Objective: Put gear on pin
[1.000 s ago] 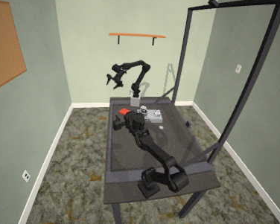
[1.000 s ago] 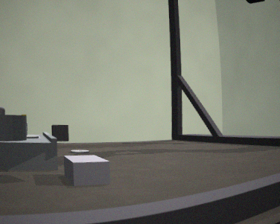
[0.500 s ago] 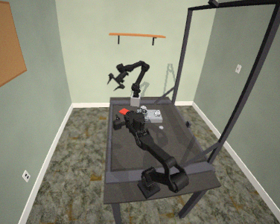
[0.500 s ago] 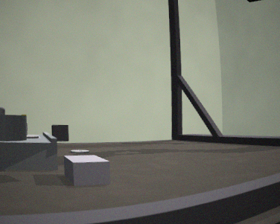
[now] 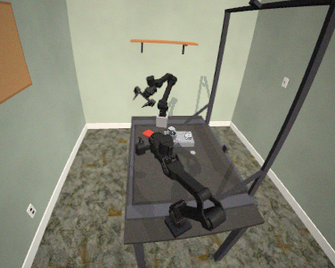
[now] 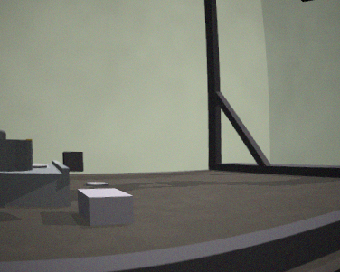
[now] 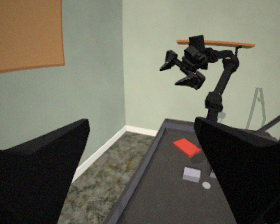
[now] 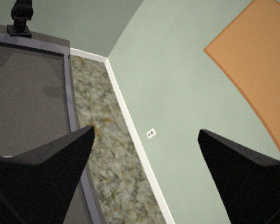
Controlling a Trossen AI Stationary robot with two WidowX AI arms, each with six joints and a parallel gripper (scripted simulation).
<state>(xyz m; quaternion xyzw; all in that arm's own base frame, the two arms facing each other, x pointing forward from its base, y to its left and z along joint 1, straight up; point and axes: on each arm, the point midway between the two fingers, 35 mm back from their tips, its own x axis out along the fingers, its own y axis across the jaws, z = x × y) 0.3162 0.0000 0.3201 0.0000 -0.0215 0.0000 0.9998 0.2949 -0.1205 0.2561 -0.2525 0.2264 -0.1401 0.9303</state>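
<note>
Now: the white toothed gear 390 mm behind my right hand, 310 mm below it and 20 mm to the left of it. Also, from my right hand: pale grey block 350 mm below, 120 mm behind, 110 mm to the left.
</note>
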